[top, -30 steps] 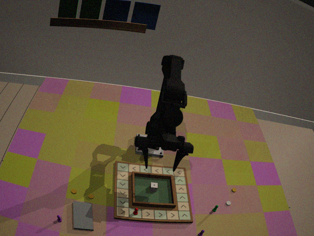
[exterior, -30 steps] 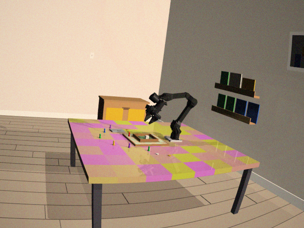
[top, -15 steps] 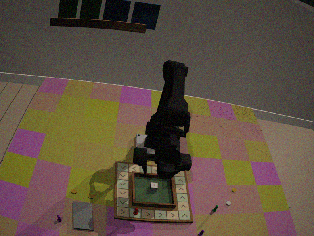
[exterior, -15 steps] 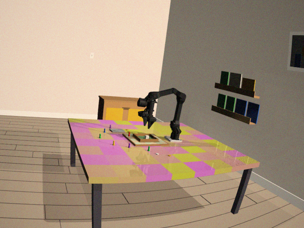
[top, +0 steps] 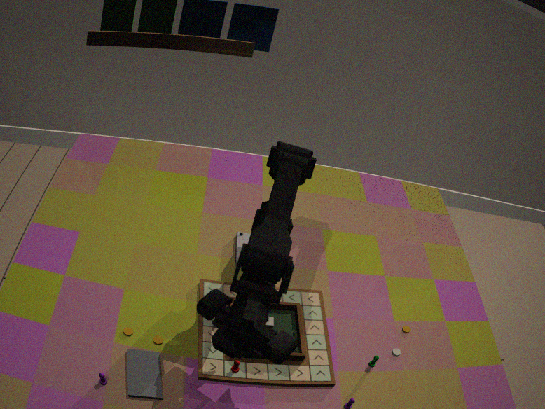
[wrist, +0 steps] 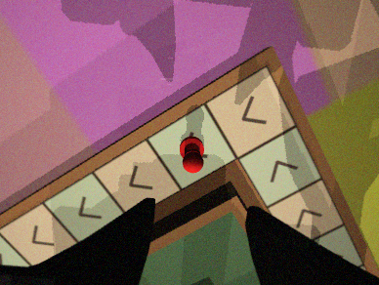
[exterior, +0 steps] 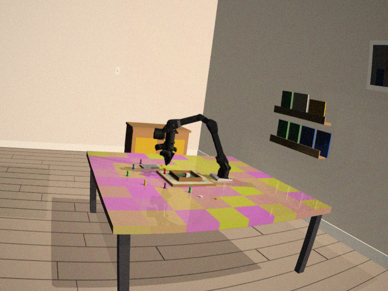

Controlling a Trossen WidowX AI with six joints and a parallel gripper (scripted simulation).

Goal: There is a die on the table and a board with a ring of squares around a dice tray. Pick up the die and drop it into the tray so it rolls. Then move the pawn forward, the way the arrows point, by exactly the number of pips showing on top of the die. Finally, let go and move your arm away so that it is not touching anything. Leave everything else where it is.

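Right now the red pawn is 10 mm ahead of my gripper tip and 50 mm below it. From my gripper tip the other things lie so: grey slab 80 mm ahead, 180 mm to the right, 70 mm below; green dice tray 110 mm behind, 50 mm to the left, 70 mm below; white die 130 mm behind, 40 mm to the left, 50 mm below.
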